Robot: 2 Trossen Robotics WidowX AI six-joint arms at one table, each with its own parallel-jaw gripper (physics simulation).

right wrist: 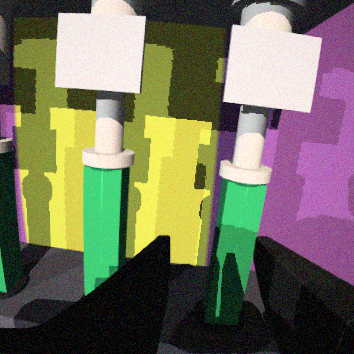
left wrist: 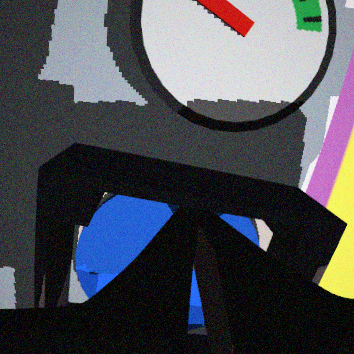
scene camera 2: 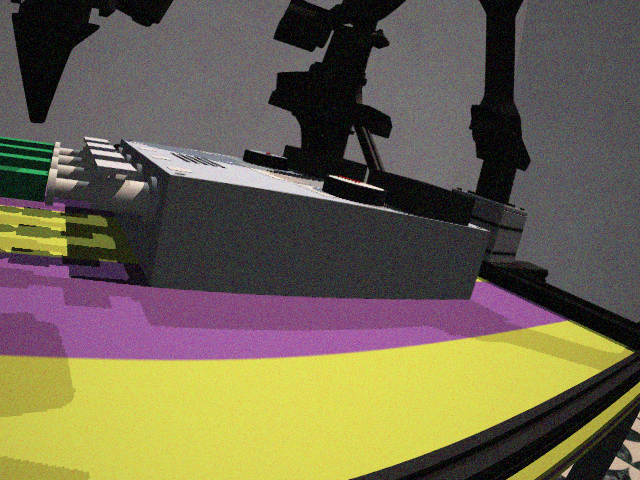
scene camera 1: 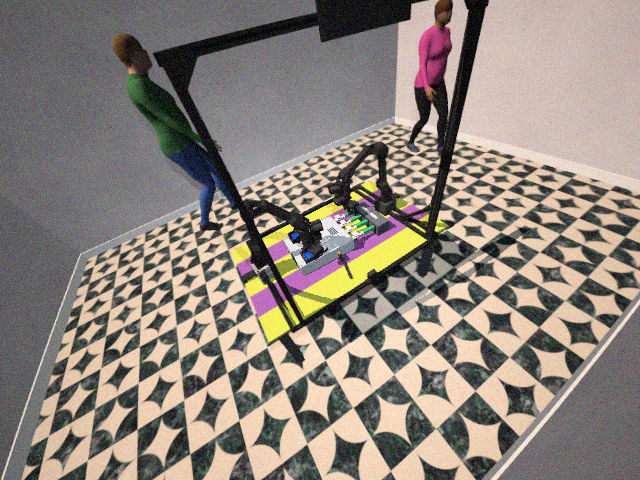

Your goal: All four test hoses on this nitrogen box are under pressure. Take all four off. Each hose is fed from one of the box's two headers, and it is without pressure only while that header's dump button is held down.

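Places are measured from the left arm's base along level axes (x ahead, y left, z up), in centimetres.
Pixels of known places: left gripper, fingertip midpoint: (left wrist: 190, 216) (scene camera 1: 313, 254); right gripper, fingertip midpoint: (right wrist: 212, 246) (scene camera 2: 36, 121) (scene camera 1: 347, 211); left arm's base, link origin: (scene camera 2: 491, 200) (scene camera 1: 261, 263); right arm's base, link origin: (scene camera 1: 385, 199).
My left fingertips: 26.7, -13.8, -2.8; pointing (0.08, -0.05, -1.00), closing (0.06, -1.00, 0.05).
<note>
Ahead of a thing's pixels: the offset from my left fingertips to its top centre, as dx, dy, dz. "*": to the spot under its first point. Level surfaces: height alone.
The grey nitrogen box (scene camera 1: 330, 253) (scene camera 2: 310, 248) has green hoses in a row at one end, with white collars and white tabs. My left gripper (left wrist: 190, 216) is shut, its tips over the blue dump button {-2.3, +0.6, +0.0} (left wrist: 120, 235) (scene camera 1: 308, 255) nearer scene camera 1; how far it is pressed is hidden. A second blue button {+0.6, +19.4, +1.2} (scene camera 1: 294, 236) is farther back. My right gripper (right wrist: 212, 246) (scene camera 2: 38, 121) is open, its fingers either side of the rightmost green hose {* +37.4, +14.8, -1.9} (right wrist: 242, 210) in the right wrist view, not clamped on it. Another green hose {* +37.7, +7.8, -1.9} (right wrist: 102, 220) lies left of that gripper.
A round gauge (left wrist: 200, 65) (scene camera 2: 354, 188) with a red needle sits beside the button. A grey block {* +44.5, -10.2, -0.4} (scene camera 1: 381, 223) stands at the far end of the hoses. A black frame (scene camera 1: 206, 139) surrounds the striped table {dz -8.4} (scene camera 1: 382, 253) (scene camera 2: 258, 403). Two people (scene camera 1: 160, 113) (scene camera 1: 434, 56) stand beyond it.
</note>
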